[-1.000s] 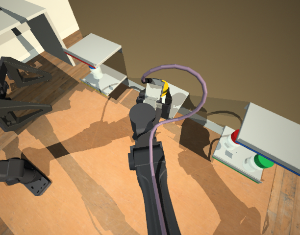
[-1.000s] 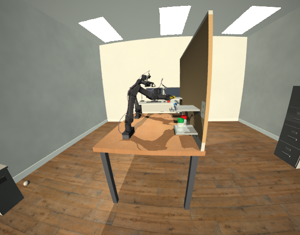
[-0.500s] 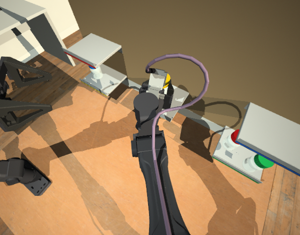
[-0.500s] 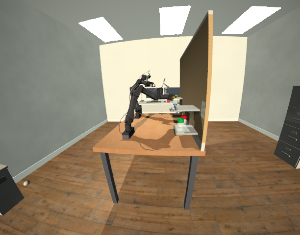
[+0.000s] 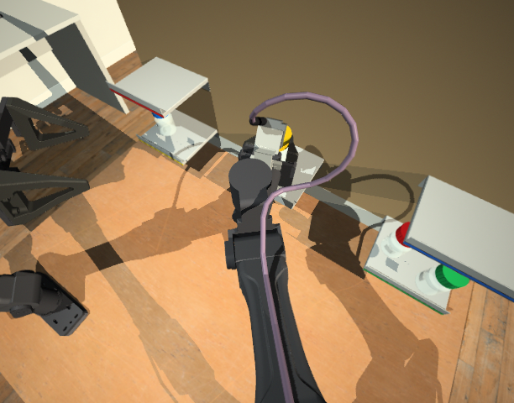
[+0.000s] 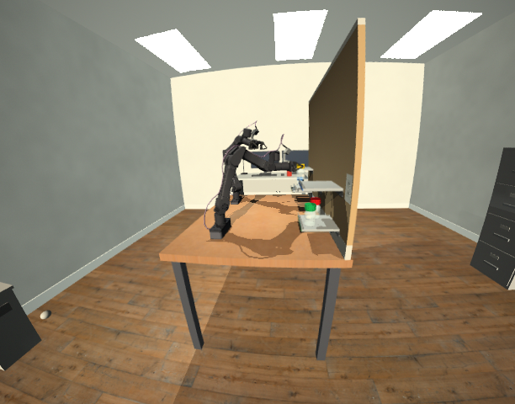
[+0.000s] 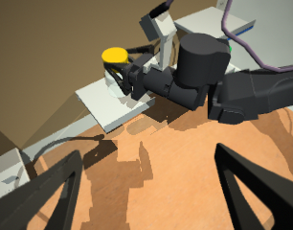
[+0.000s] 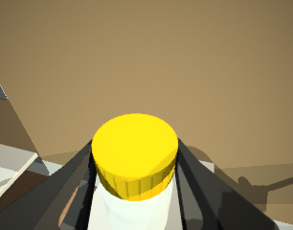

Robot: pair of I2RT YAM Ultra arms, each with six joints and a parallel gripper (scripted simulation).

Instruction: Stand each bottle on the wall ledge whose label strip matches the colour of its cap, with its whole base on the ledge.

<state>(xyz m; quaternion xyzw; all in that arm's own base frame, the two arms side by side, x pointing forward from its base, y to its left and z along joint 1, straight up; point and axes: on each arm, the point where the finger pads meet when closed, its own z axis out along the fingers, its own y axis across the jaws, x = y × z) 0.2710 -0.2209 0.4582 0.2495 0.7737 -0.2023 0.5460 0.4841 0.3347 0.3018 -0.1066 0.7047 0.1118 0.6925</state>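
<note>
Right now my left hand is 260 mm short of the yellow-capped bottle, 150 mm to the left of it and 180 mm above it. The rest, counted from my left hand: red-capped bottle 280 mm ahead, 490 mm to the right, 330 mm below; then blue-capped bottle 340 mm ahead, 280 mm to the left, 330 mm below; then brown wall 410 mm ahead, 170 mm to the right, 30 mm below.
</note>
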